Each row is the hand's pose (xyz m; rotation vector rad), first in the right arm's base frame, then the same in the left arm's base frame.
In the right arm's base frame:
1: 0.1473 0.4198 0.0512 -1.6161 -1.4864 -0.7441
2: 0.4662 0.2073 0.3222 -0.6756 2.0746 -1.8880
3: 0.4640 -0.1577 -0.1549 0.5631 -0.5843 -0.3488
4: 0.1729 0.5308 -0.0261 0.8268 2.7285 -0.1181
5: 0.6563 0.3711 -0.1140 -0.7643 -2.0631 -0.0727
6: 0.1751 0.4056 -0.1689 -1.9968 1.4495 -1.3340
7: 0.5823 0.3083 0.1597 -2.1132 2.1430 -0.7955
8: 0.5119 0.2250 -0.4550 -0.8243 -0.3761 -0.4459
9: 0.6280 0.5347 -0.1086 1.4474 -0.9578 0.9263
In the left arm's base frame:
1: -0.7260 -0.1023 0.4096 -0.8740 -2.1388 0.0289
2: -0.4010 0.1073 0.6756 -1.4201 1.1026 -1.5509
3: -0.0527 -0.2082 0.3014 0.5046 -0.2859 0.6297
4: -0.7925 -0.0410 0.3058 -0.5794 2.7100 -0.2859
5: -0.3753 0.2413 0.1912 0.1324 -2.2423 0.7662
6: -0.6737 -0.1417 0.1971 -2.3701 0.1634 -1.0767
7: -0.3978 0.2152 0.4795 -2.8204 0.7876 -0.9429
8: -0.3015 -0.0376 -0.0831 -0.8201 -0.7741 0.5202
9: -0.5248 0.3078 0.1623 1.6539 -0.0392 1.6504

